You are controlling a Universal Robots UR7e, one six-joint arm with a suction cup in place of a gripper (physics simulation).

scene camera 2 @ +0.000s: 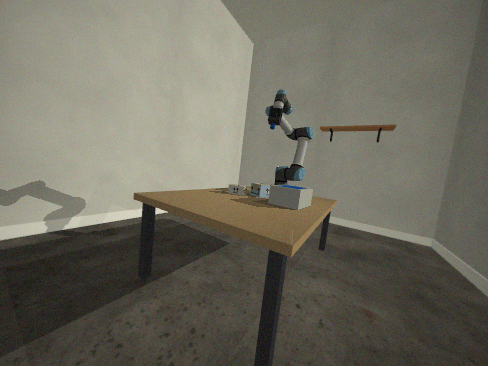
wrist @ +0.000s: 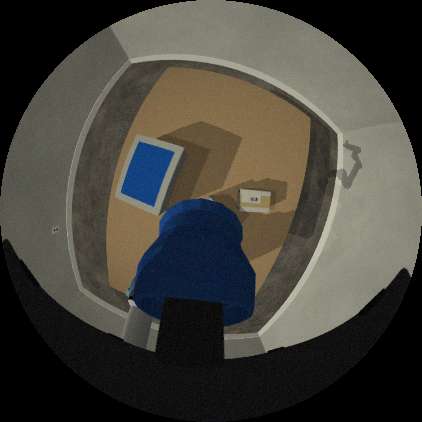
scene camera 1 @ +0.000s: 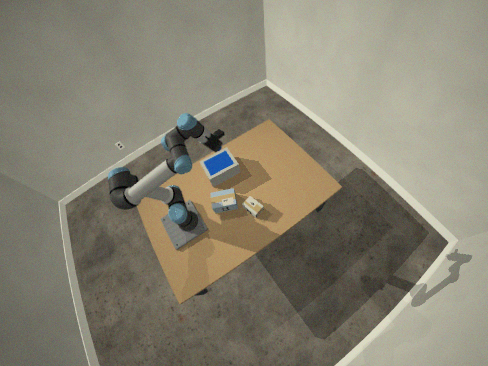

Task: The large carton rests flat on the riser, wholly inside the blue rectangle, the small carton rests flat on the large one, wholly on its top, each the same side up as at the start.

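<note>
The large carton (scene camera 1: 223, 201) (scene camera 2: 260, 190), light blue with a tan band and a white label, sits flat on the table; my cup hides nearly all of it in the wrist view. The small carton (scene camera 1: 253, 206) (scene camera 2: 236, 189) (wrist: 255, 201), white and tan, lies flat on the table beside it, apart. The light grey riser (scene camera 1: 225, 176) (scene camera 2: 289, 198) (wrist: 168, 180) bears the bare blue rectangle (scene camera 1: 219, 163) (scene camera 2: 295, 187) (wrist: 147, 172) on its top. My suction gripper (scene camera 1: 214, 141) (scene camera 2: 272, 126) (wrist: 201, 215) is open, holding nothing, high above the table and pointing down.
The wooden table (scene camera 1: 295, 170) (scene camera 2: 200, 205) (wrist: 270, 125) carries the arm's grey base plate (scene camera 1: 185, 232), close to the large carton. The riser stands near one table edge. A wooden wall shelf (scene camera 2: 358, 128) hangs behind the arm in the second scene view.
</note>
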